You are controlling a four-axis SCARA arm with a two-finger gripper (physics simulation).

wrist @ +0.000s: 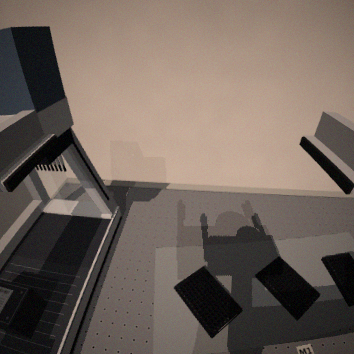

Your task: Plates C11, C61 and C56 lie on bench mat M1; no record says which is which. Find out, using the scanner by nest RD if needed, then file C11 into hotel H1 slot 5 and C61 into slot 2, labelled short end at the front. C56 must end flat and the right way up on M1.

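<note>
Three black plates lie on the light grey bench mat M1 at the lower right, turned at an angle to its edges. The left plate shows a fine grid of wells. The middle plate looks smoother and darker. The right plate is cut off by the view's edge. They lie apart; no label on them is readable. My gripper is wide open and empty, its fingers at the left and right of the view, high above the bench. Hotel H1, nest RD and the scanner cannot be made out in this view.
At the left stands a framed bay with a dark ribbed floor and a raised light rim. A black box sits in it. A dark blue block is at the upper left. A tag reading M1 is at the mat's near edge.
</note>
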